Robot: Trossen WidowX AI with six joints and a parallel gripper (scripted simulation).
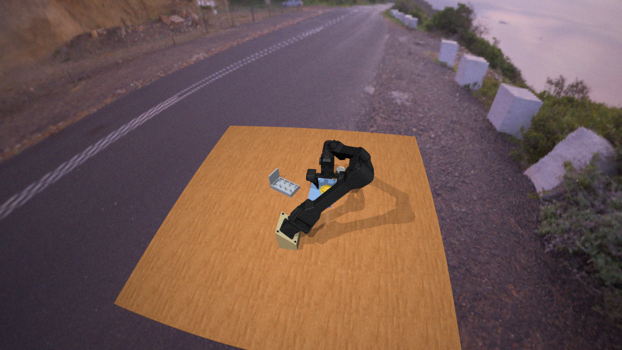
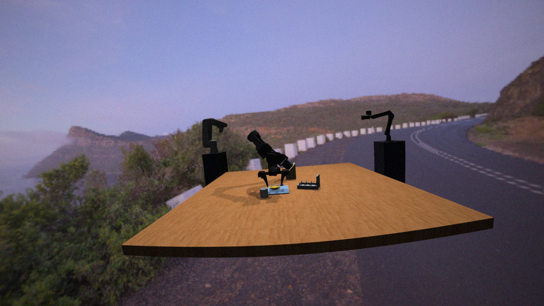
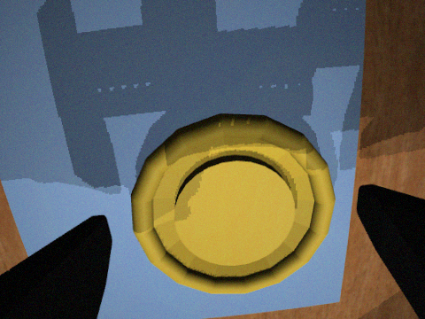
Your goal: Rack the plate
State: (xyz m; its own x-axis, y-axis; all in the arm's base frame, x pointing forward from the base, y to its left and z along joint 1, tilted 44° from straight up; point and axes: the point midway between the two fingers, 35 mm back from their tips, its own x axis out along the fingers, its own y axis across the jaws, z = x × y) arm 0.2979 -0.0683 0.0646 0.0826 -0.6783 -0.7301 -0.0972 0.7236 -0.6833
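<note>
Now: gripper tip 1 cm above the yellow plate. The rest, counted from my gripper tip: dish rack: 2 cm behind, 21 cm to the left; white cup: 12 cm ahead, 5 cm to the right; blue mat: 1 cm ahead, 2 cm to the left, 2 cm below.
</note>
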